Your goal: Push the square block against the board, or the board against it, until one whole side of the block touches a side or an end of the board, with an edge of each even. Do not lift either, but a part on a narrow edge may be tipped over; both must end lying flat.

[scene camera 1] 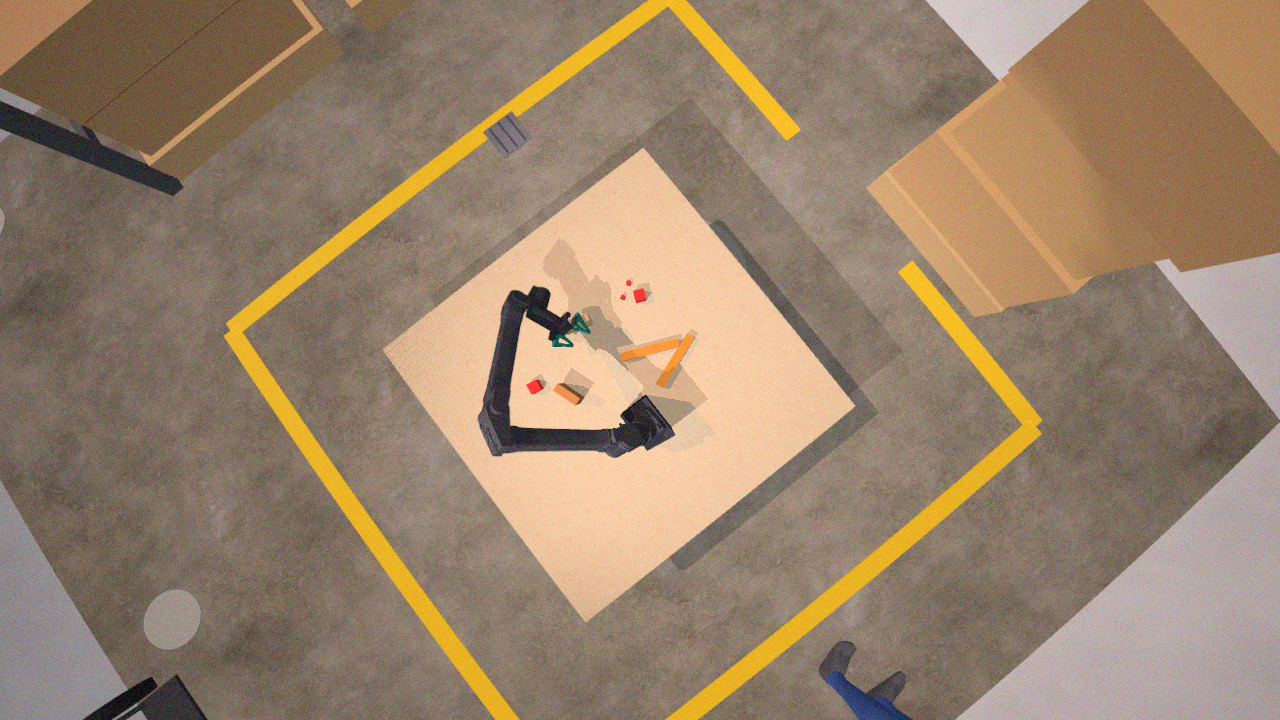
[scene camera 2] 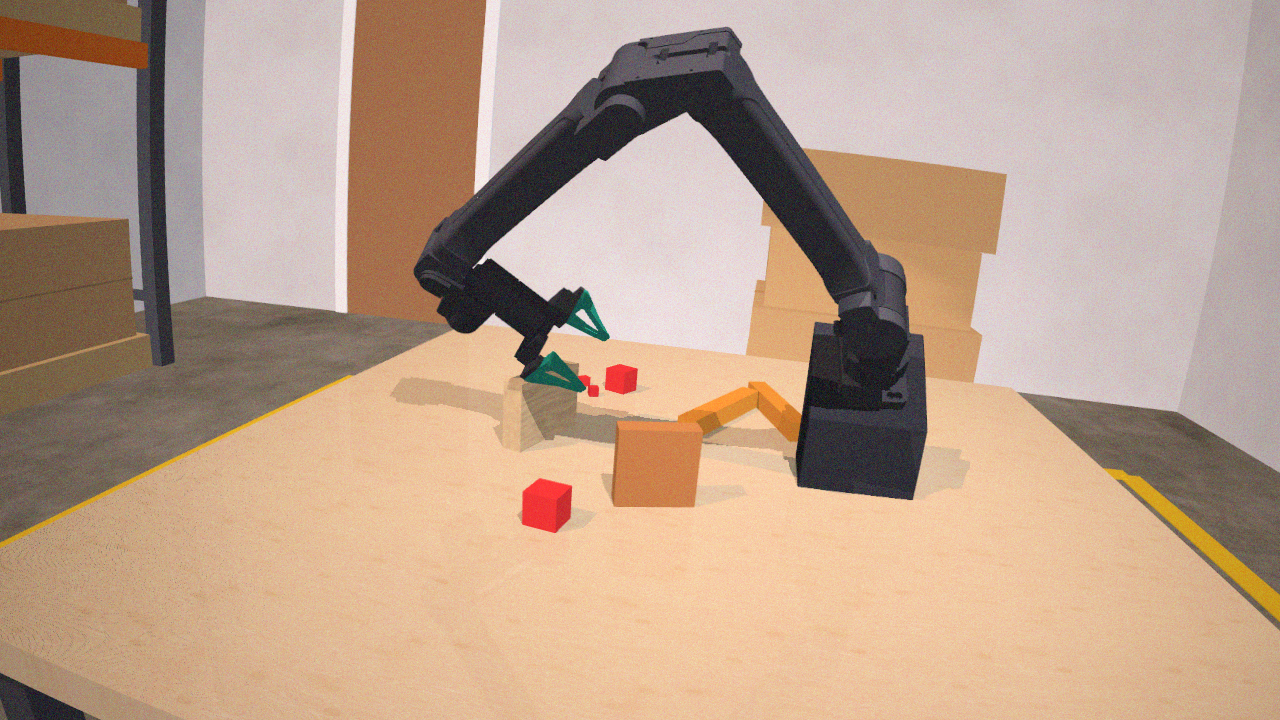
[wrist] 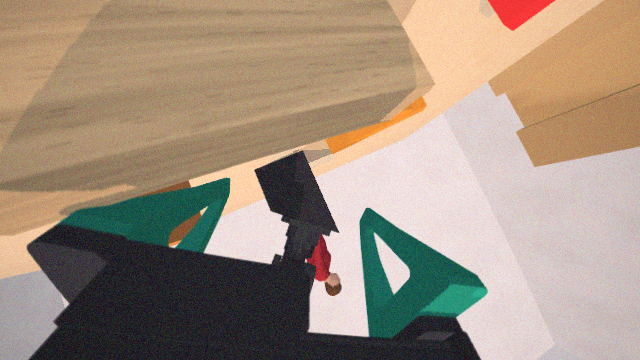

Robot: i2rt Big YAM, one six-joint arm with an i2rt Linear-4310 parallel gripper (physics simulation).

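Frame: origin at the arm's base, x ahead, y left, z up, level; centimetres.
Where they show: gripper, fingertip midpoint: (scene camera 1: 581,339) (scene camera 2: 595,364) (wrist: 300,200); arm's base at its link origin: (scene camera 1: 648,424) (scene camera 2: 870,368) (wrist: 307,221).
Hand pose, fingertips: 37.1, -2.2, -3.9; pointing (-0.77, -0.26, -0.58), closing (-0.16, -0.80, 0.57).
Observation:
Things, the pixels of their top centre, and the offset from my fingertips, as dx, dy, dz.
- square block at its top centre: (scene camera 2: 659,426) (wrist: 169,245) (scene camera 1: 566,394) -10.6, +17.1, -1.9
- board at its top centre: (wrist: 266,142) (scene camera 2: 543,371) (scene camera 1: 569,324) +7.4, -0.1, -1.9
The square block (scene camera 1: 568,394) (scene camera 2: 657,463) (wrist: 186,230) is orange-brown and stands upright on a narrow edge; in the wrist view it is largely hidden behind a finger. The board (scene camera 2: 547,413) (wrist: 225,75) is pale wood and stands on a narrow edge, behind and left of the block in scene camera 2, apart from it. In scene camera 1 the arm mostly hides the board. My gripper (scene camera 1: 580,338) (scene camera 2: 597,364) (wrist: 300,200) is open with nothing between its green fingers. It is above the board, its lower finger overlapping the board's top in scene camera 2; contact cannot be told.
A red cube (scene camera 1: 535,386) (scene camera 2: 546,505) lies near the block. Another red cube (scene camera 1: 640,295) (scene camera 2: 621,378) lies farther back with two tiny red cubes beside it. Two orange bars (scene camera 1: 650,349) (scene camera 1: 675,360) form a V near the arm's base (scene camera 1: 648,422) (scene camera 2: 861,447).

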